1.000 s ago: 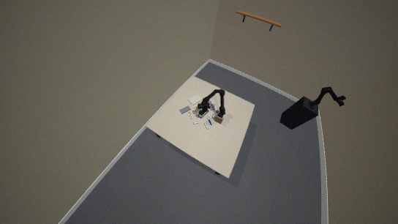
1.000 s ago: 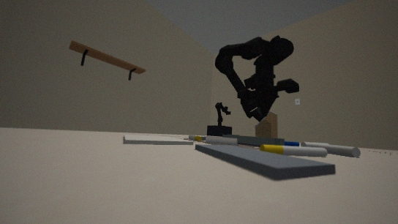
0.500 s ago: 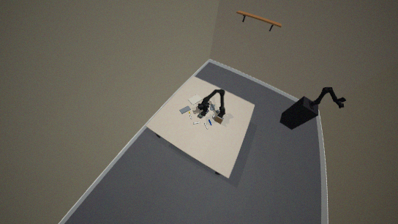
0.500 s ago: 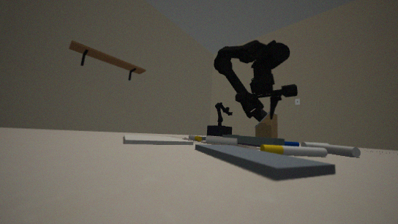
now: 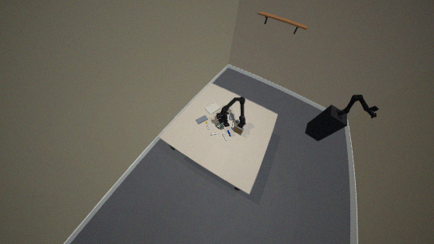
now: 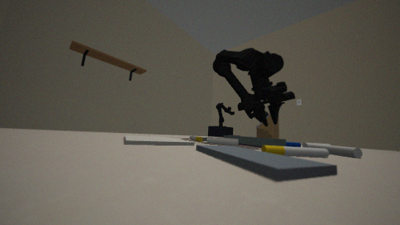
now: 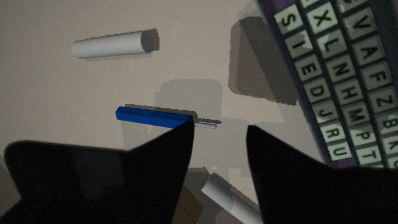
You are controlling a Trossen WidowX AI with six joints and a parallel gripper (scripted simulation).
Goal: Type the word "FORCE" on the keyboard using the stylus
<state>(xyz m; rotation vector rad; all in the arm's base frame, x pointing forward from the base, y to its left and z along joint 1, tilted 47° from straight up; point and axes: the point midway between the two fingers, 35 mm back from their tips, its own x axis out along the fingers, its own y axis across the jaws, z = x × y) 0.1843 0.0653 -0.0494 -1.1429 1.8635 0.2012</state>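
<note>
Now: gripper tip 70 mm past the blue stylus, 60 mm above it and 10 mm to the right of it. Round my gripper tip: flat grey slab 330 mm ahead, 90 mm to the left, 70 mm below.
</note>
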